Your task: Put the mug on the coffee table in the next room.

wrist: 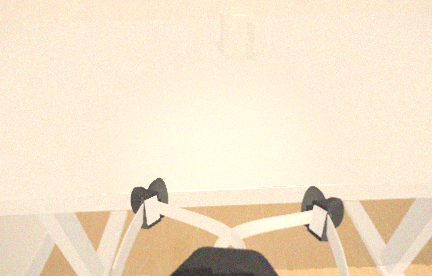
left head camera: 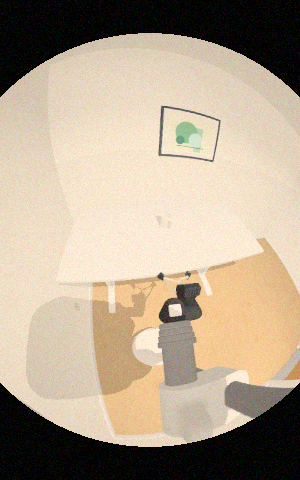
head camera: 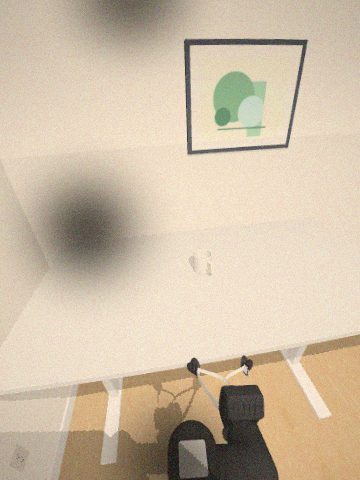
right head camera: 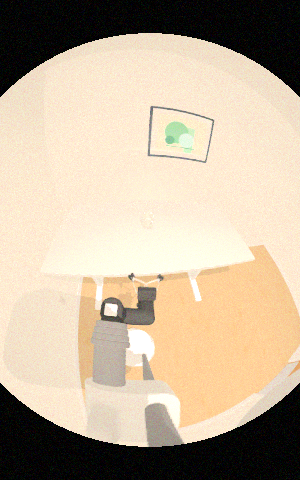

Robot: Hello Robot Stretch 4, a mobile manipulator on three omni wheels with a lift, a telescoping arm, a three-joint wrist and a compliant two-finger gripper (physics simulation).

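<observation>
A small white mug (head camera: 202, 262) (right head camera: 147, 220) (wrist: 238, 36) stands upright toward the back of a white table (head camera: 125, 320) (left head camera: 110, 255) (right head camera: 100, 250) (wrist: 100, 125). It is pale and faint against the table top. In the left head camera view the mug (left head camera: 164, 220) shows as a small pale shape. My gripper (head camera: 220, 365) (left head camera: 174, 275) (right head camera: 146, 277) (wrist: 233, 197) is open, with nothing between its fingertips. In the head views it appears at the table's front edge, well short of the mug. The coffee table does not show in these views.
A framed green picture (head camera: 240, 100) (left head camera: 187, 134) (right head camera: 180, 134) hangs on the wall behind the table. White table legs (head camera: 111, 425) (head camera: 310, 387) stand on the wood floor under the front edge. A side wall (head camera: 15, 300) meets the table's left end.
</observation>
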